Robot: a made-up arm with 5 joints.
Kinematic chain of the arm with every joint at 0, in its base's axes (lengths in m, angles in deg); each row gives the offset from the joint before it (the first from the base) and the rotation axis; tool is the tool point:
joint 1: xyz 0 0 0.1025 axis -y
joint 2: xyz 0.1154 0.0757 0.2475 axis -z
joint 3: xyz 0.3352 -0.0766 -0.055 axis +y
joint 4: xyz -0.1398 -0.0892 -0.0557 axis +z
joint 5: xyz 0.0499 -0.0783 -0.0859 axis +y
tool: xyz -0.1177 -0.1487 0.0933
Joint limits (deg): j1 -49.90..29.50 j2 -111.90..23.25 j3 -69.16..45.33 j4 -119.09..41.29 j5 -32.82..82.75
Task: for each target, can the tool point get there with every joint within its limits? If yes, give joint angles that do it. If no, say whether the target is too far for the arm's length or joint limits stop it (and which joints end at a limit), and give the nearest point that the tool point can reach.
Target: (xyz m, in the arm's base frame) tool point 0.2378 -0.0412 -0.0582
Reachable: yes | joints -13.50 -30.25 -35.67 -65.56 -16.57
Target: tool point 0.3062 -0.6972 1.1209
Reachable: no: too far | nearest point 0.1936 -0.2721 0.5911 | short by 0.689 m
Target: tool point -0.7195 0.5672 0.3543
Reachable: no: joint limits stop it (at a limit: joint 1, joint 2, joint 3, joint 4, joint 5) | nearest point -0.1233 0.3894 0.0572 | short by 0.689 m
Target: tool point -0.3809 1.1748 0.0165
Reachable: no: too far | nearest point -0.0789 0.4159 0.0045 | short by 0.817 m
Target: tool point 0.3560 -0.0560 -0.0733
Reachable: yes | joints -4.04 -24.45 -55.20 -56.80 -7.33
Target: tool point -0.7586 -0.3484 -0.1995
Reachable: no: joint limits stop it (at a limit: joint 1, joint 2, joint 5) | nearest point -0.0179 -0.2244 -0.1128 | short by 0.756 m
